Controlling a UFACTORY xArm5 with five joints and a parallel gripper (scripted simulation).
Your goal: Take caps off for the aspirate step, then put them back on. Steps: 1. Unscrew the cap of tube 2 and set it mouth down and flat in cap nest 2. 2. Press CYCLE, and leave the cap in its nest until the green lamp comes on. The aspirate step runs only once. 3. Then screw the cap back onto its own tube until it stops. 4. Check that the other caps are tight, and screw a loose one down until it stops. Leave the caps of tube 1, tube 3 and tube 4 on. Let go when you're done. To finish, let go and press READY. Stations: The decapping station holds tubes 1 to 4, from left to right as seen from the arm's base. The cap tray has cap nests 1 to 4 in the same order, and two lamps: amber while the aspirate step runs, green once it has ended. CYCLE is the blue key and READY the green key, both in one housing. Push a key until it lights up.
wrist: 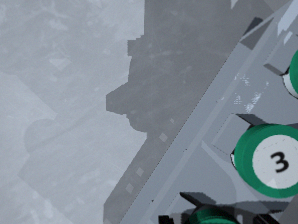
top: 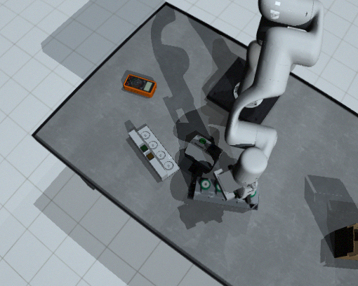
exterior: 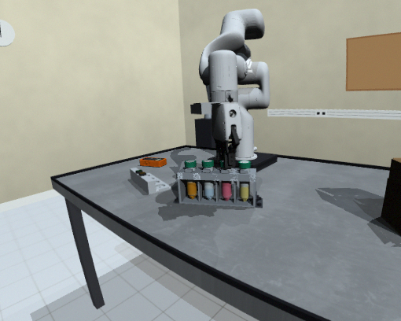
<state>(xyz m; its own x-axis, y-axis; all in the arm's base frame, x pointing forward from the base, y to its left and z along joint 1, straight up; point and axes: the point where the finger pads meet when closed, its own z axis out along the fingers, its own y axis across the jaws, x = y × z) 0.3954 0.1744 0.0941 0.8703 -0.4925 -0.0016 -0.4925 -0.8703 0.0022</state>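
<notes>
My hand is 10 mm above the tube 2's threaded neck. The rest, counted from my hand: key housing: 80 mm behind, 180 mm to the right, 80 mm below; green key: 100 mm behind, 200 mm to the right, 60 mm below; blue key: 100 mm behind, 160 mm to the right, 60 mm below.
</notes>
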